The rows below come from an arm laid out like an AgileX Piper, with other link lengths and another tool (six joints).
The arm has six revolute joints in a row. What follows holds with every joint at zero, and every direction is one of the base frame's. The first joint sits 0.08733 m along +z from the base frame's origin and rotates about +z. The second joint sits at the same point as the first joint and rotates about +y. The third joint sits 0.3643 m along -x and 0.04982 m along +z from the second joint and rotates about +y. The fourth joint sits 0.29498 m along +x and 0.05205 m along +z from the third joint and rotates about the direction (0.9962, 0, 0.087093). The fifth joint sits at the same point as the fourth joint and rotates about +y. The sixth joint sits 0.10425 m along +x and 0.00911 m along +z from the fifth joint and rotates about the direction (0.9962, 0, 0.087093). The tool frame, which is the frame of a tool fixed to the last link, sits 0.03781 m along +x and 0.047 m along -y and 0.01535 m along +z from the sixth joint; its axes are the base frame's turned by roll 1.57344, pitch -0.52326 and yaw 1.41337 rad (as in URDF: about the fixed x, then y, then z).
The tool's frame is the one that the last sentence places.
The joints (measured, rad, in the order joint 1, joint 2, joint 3, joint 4, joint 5, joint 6), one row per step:
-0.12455 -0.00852 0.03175 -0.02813 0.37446 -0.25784
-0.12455 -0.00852 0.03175 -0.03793 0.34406 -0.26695
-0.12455 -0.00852 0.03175 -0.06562 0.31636 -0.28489
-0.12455 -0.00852 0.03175 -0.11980 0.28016 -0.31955
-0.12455 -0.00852 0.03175 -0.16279 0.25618 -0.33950
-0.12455 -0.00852 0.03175 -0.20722 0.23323 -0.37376
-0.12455 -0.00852 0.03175 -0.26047 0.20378 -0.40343
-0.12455 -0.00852 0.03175 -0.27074 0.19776 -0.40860
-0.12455 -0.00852 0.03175 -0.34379 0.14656 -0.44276
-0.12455 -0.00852 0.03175 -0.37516 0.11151 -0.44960
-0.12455 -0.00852 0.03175 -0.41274 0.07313 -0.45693
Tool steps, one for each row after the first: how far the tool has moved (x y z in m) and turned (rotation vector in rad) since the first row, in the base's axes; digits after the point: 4 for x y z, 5 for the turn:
0.0007 0.0000 0.0052 -0.02218 -0.02774 0.00302
0.0012 0.0000 0.0111 -0.07023 -0.04927 0.00783
0.0018 0.0007 0.0199 -0.16179 -0.07309 0.01713
0.0020 0.0015 0.0259 -0.22676 -0.08796 0.02291
0.0024 0.0033 0.0322 -0.30684 -0.09908 0.03258
0.0025 0.0057 0.0393 -0.39231 -0.11560 0.04207
0.0026 0.0062 0.0407 -0.40833 -0.11916 0.04389
0.0024 0.0111 0.0512 -0.52105 -0.15287 0.05800
0.0020 0.0141 0.0571 -0.56377 -0.18153 0.06467
0.0014 0.0178 0.0634 -0.61348 -0.21234 0.07323

